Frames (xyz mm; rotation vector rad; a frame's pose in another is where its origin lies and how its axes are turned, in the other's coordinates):
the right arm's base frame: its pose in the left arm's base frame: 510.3 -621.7 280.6 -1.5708 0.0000 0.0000
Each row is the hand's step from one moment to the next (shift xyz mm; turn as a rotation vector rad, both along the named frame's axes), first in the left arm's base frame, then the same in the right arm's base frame.
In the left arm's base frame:
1: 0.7 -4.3 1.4 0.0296 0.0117 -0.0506
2: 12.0 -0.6 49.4 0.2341 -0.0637 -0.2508
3: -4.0 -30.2 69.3 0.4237 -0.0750 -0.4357
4: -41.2 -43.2 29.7 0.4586 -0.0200 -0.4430
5: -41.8 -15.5 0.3 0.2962 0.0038 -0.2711
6: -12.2 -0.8 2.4 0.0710 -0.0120 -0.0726
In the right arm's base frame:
1: 0.7 -1.4 -4.3 0.0296 0.0506 0.0117
2: 12.0 -49.4 -0.6 0.2341 0.2508 -0.0637
3: -4.0 -69.3 -30.2 0.4237 0.4357 -0.0750
4: -41.2 -29.7 -43.2 0.4586 0.4430 -0.0200
5: -41.8 -0.3 -15.5 0.2962 0.2711 0.0038
6: -12.2 -2.4 -0.8 0.0710 0.0726 -0.0120

